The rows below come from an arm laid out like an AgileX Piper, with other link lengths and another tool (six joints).
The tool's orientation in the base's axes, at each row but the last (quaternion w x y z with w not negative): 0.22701 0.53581 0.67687 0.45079; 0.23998 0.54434 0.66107 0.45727; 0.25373 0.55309 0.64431 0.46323; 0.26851 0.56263 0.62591 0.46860
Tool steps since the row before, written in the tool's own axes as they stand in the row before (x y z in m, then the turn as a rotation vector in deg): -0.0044 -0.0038 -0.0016 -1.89 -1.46 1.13; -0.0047 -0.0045 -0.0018 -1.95 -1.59 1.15; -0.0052 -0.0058 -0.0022 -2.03 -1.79 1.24; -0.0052 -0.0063 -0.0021 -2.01 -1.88 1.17
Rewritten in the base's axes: -0.0018 -0.0048 -0.0032 0.74 -1.37 -2.13; -0.0023 -0.0050 -0.0039 0.71 -1.42 -2.27; -0.0033 -0.0054 -0.0051 0.71 -1.46 -2.50; -0.0035 -0.0051 -0.0057 0.61 -1.45 -2.54
